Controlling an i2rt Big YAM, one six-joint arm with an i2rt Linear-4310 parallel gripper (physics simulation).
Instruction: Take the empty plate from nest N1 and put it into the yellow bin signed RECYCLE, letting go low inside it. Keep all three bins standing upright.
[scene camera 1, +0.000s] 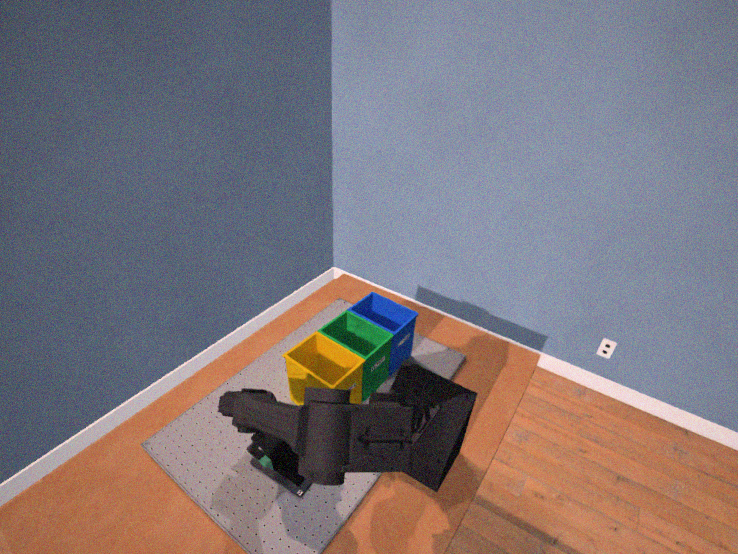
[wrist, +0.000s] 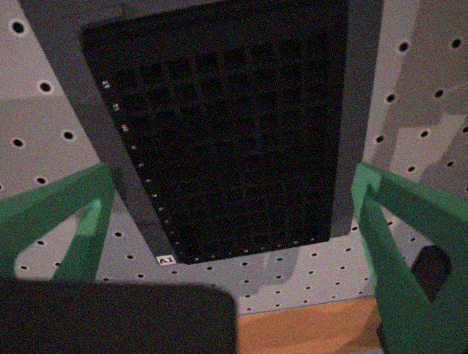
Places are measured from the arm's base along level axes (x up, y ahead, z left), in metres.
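Pixels of known places: gripper, fingertip midpoint: (scene camera 1: 286, 454) (wrist: 233, 175); arm's base, link origin: (scene camera 1: 413, 415).
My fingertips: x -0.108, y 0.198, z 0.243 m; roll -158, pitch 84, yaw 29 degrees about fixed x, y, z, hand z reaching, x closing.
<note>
For each thing: its middle in the pictures, then the offset to it from my fingertips. "pt": a spot on its surface instead. Level surfaces: height alone.
- black empty plate, body centre: (wrist: 238, 161) (scene camera 1: 289, 458) dx -0.015, dy -0.006, dz -0.004 m
- yellow bin, body centre: (scene camera 1: 324, 381) dx +0.055, dy +0.073, dz -0.200 m
- green bin, body centre: (scene camera 1: 355, 355) dx +0.055, dy +0.083, dz -0.332 m
- blue bin, surface spot: (scene camera 1: 402, 348) pt dx +0.043, dy +0.008, dz -0.468 m
- grey perforated board, surface height: dx -0.034 m
The black empty plate (wrist: 240, 130), a grid of small wells, sits in its dark grey nest (wrist: 359, 115) (scene camera 1: 284, 480), labelled A1 at one corner. In the scene view the arm hides most of the plate and nest. My gripper (wrist: 233, 175) is open, its green fingertips wide apart on either side of the plate, over the nest's long edges. In the scene view one green finger shows beside the nest; the rest is hidden. The yellow bin (scene camera 1: 298, 381) stands upright behind the arm, its opening visible and its sign not readable.
A green bin (scene camera 1: 376, 372) and a blue bin (scene camera 1: 402, 348) stand upright in a row beyond the yellow one. The arm's elbow passes in front of the yellow bin's lower part. A grey perforated board (scene camera 1: 196, 435) (wrist: 40, 120) lies under the nest and bins. Walls (scene camera 1: 536, 178) stand behind.
</note>
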